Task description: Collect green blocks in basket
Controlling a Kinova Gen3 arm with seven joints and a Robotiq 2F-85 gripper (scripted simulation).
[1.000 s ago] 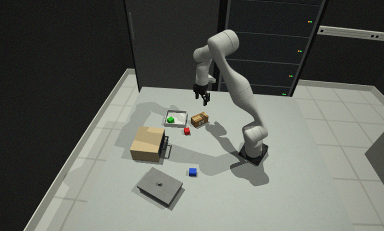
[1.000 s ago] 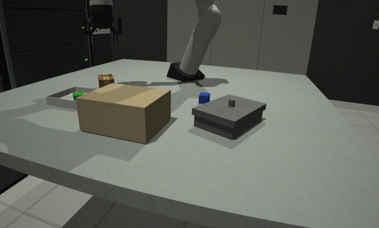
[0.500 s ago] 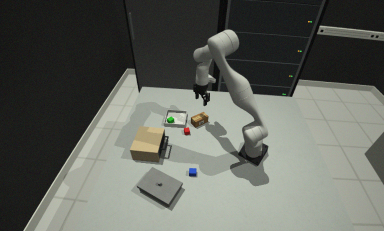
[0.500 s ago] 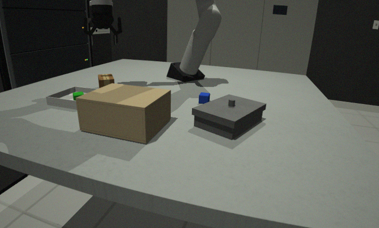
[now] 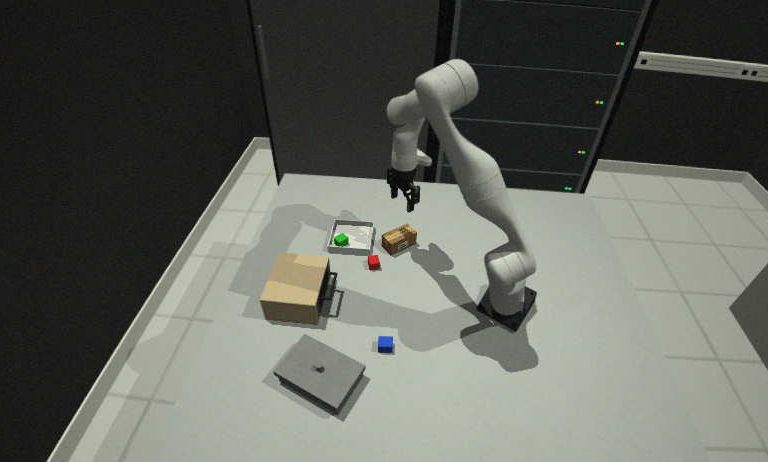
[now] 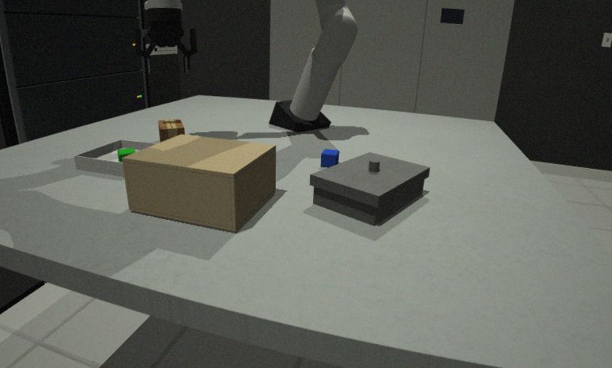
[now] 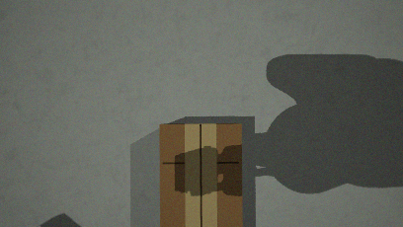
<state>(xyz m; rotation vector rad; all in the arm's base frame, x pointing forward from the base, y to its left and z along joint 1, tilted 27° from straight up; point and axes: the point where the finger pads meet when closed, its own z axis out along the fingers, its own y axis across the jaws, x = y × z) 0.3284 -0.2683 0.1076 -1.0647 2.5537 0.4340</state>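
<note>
Right now my hand is 150 mm above the small cardboard box. Also, from my hand: basket 170 mm ahead, 20 mm to the left, 180 mm below; cabinet drawer 230 mm ahead, 300 mm to the left, 150 mm below; red block 60 mm ahead, 120 mm to the left, 170 mm below.
</note>
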